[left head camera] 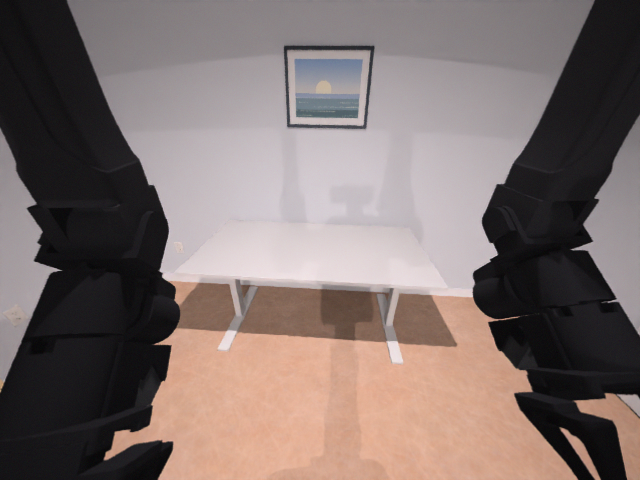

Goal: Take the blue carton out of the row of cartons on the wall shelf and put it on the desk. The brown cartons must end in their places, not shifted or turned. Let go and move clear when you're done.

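Places are measured from the left arm's base along level axes (x ahead, y left, z up), in centimetres.
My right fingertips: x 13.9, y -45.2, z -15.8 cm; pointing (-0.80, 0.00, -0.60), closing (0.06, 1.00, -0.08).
Behind a point stands the place of what it marks.
A white desk (310,253) {x 139.4, y -25.3, z -69.0 cm} stands against the far wall in the middle of the view, its bare top facing up. The blue carton, the brown cartons and the wall shelf do not show in this view. My left gripper (136,459) is at the lower left corner, partly cut off by the frame edge. My right gripper (573,413) is at the lower right, also partly cut off. Both are open, hold nothing that shows, and are well apart from the desk, in the foreground.
A framed sunset picture (328,108) {x 186.4, y -40.5, z 15.6 cm} hangs on the wall above the desk. The desk's legs (236,297) {x 155.5, y 33.0, z -117.5 cm} (392,308) {x 135.3, y -88.4, z -119.1 cm} end in long feet on the brown floor (258,403) {x 88.2, y 9.1, z -141.0 cm}. Wall outlets (178,247) {x 210.7, y 96.2, z -100.8 cm} (14,315) {x 130.2, y 156.8, z -100.0 cm} are at the left. A white edge (629,403) {x 67.2, y -212.3, z -138.1 cm} shows at the far lower right.
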